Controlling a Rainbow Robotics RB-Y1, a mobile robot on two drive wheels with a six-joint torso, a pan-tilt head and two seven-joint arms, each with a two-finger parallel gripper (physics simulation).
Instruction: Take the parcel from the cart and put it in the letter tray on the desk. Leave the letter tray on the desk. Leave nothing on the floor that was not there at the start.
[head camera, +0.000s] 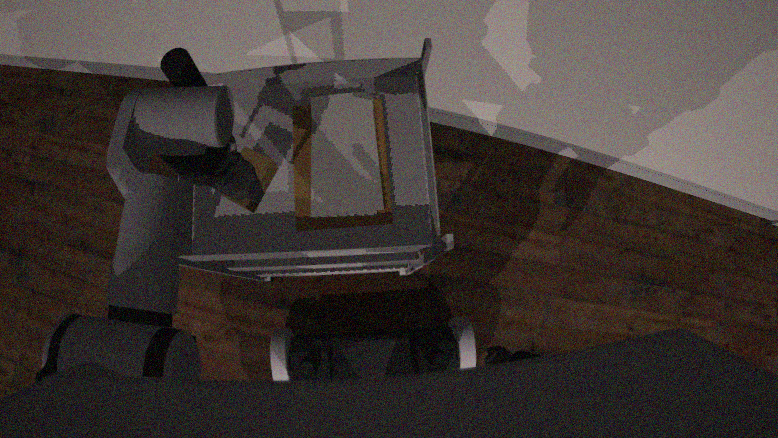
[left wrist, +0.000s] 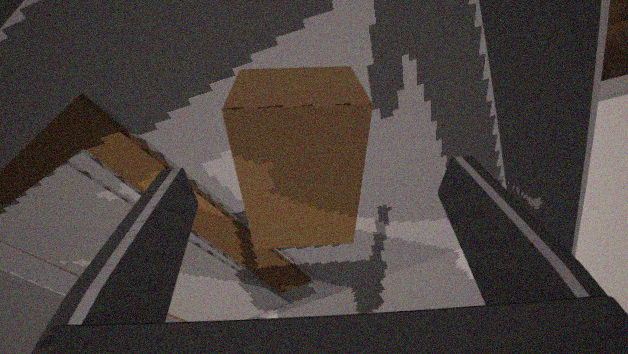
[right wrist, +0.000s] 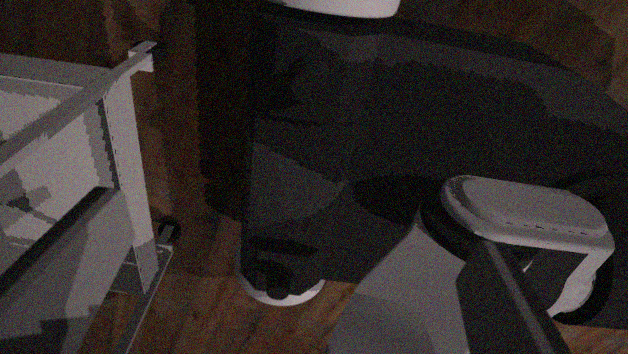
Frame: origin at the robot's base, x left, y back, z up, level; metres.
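Seen in the pictures: left gripper, fingertip midpoint: (head camera: 231, 183) (left wrist: 318, 180); right gripper, fingertip midpoint: (right wrist: 299, 238); robot's base at its link origin: (head camera: 372, 353).
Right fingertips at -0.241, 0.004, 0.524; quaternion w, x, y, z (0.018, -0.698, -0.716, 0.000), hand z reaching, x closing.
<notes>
Offsets run from my right fingertips to a thing's top centre, as dx, dy, dz. Level surfaces: height alone.
The brown parcel {+0.432, -0.392, +0.189} (head camera: 265, 162) (left wrist: 305, 165) lies on the top of the grey cart (head camera: 310, 253) (left wrist: 540, 65) (right wrist: 131, 170). My left gripper (head camera: 251, 184) (left wrist: 318, 180) is open above it. In the left wrist view the parcel shows between the two fingers, with a gap on each side; the gap is wider on the right. In the head view the gripper hides part of the parcel. My right gripper (right wrist: 299, 238) is open and empty, low beside the cart. The letter tray cannot be made out on a desk in these views.
A flat, pale piece with brown edges {+0.273, -0.417, +0.149} (head camera: 302, 179) (left wrist: 215, 225) lies on the cart close beside the parcel. A raised bar (head camera: 427, 81) stands along the cart's right side. My base's white-edged parts (head camera: 279, 356) (right wrist: 535, 205) are near the cart. A pale surface (head camera: 707, 125) lies beyond the wooden floor {dz -0.523} (head camera: 598, 261).
</notes>
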